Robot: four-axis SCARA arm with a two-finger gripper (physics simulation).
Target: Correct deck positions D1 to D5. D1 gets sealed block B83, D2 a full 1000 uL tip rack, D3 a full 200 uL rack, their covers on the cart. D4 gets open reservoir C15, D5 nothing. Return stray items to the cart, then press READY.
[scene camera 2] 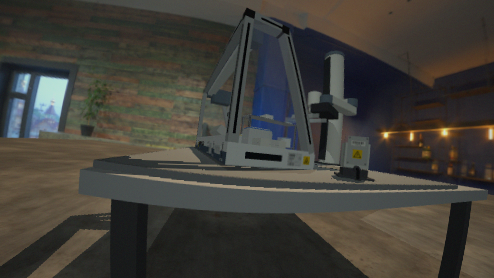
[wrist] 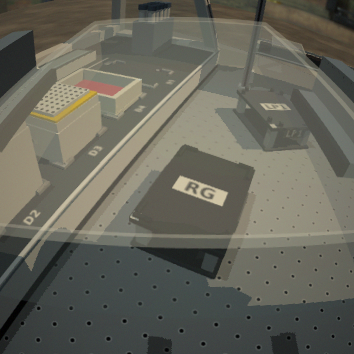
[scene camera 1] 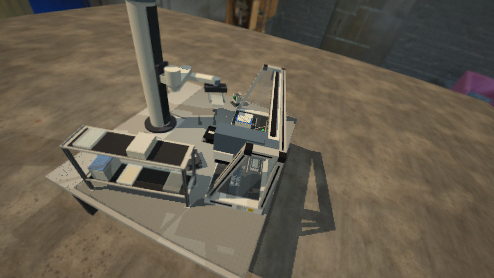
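My gripper (wrist: 177, 56) (scene camera 1: 216, 99) is shut on a clear cover (wrist: 165, 239), held level above the table beside the deck's D2 to D4 side. Through it, a yellow-rimmed tip rack (wrist: 62, 100) stands at D3. An open reservoir (wrist: 107, 88) with a red inside stands at D4. D5 (wrist: 170, 81) shows bare corner guides. Part of a pale box (wrist: 15, 175) stands at D2; a blue-rimmed rack (scene camera 1: 244, 118) shows on the deck in scene camera 1. D1 does not show in the wrist view. The cart (scene camera 1: 185, 187) carries labware on both shelves.
A black stand marked RG (wrist: 200, 210) lies below the cover. A stand marked LP1 (wrist: 267, 117) is at the right. A dark-topped tube block (wrist: 152, 35) stands beyond D5. The machine's tall frame (scene camera 2: 242, 75) rises around the deck. A warning-labelled box (scene camera 2: 357, 145) stands near the table edge.
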